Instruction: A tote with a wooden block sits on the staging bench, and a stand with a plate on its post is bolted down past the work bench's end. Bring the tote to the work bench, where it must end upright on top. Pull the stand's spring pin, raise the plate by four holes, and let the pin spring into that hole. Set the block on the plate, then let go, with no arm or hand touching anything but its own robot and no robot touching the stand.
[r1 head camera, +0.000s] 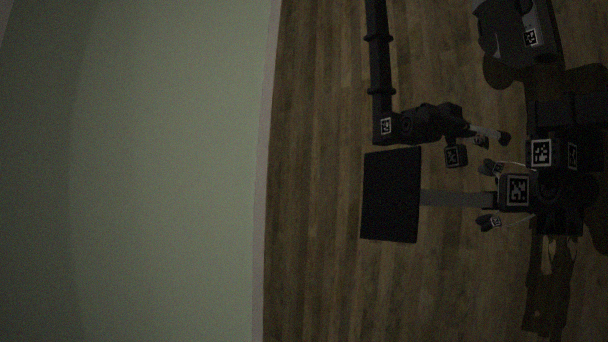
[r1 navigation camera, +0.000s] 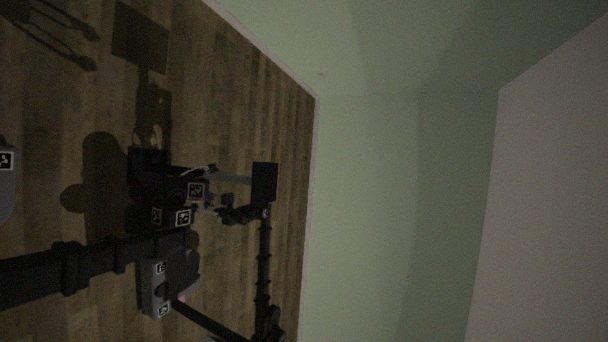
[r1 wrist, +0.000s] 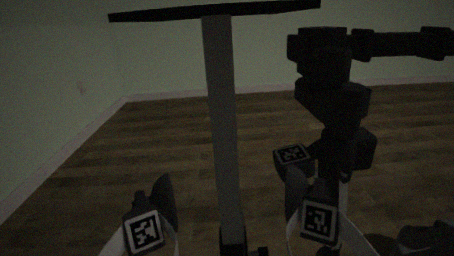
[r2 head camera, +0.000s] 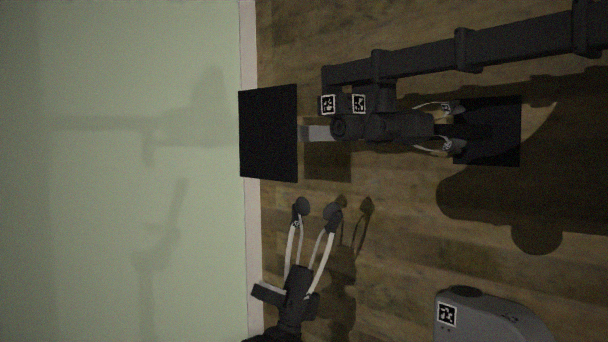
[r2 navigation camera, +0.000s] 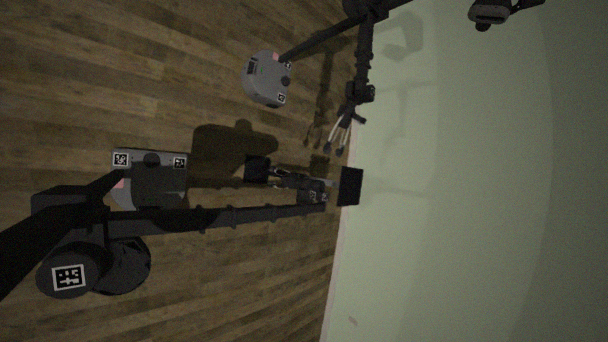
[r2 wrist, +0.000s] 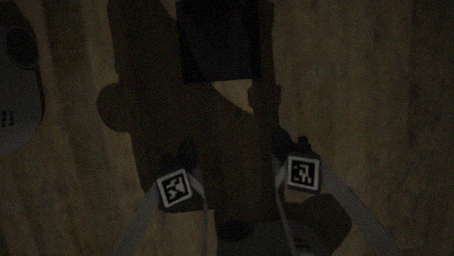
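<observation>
The stand's black plate (r1 head camera: 391, 195) (r1 navigation camera: 264, 181) (r1 wrist: 215, 9) (r2 head camera: 267, 132) (r2 navigation camera: 350, 186) is on top of its grey post (r1 head camera: 452, 197) (r1 wrist: 220, 100). The stand's dark square base (r2 head camera: 507, 156) (r2 wrist: 220, 65) is on the floor. r1's gripper (r1 head camera: 488, 195) (r1 wrist: 229, 197) (r2 head camera: 317, 207) (r2 navigation camera: 333, 149) is open; in r1's wrist view the post shows between its fingertips, contact unclear. A dark collar (r1 wrist: 233, 245) with a small knob (r1 wrist: 262, 251) shows low there. r2's gripper (r1 head camera: 492, 140) (r2 head camera: 456, 126) (r2 wrist: 234, 147) is open, points down beside the post, holding nothing. Tote, block and benches do not show.
r2's arm (r1 head camera: 381, 65) (r2 head camera: 420, 62) (r2 navigation camera: 245, 216) stretches beside the stand, its wrist near the plate and post. r1's base (r2 head camera: 475, 320) (r2 navigation camera: 265, 80) and r2's base (r1 head camera: 520, 35) (r1 navigation camera: 162, 290) stand on the floor. A green wall (r1 head camera: 150, 175) (r2 navigation camera: 450, 225) rises behind the plate.
</observation>
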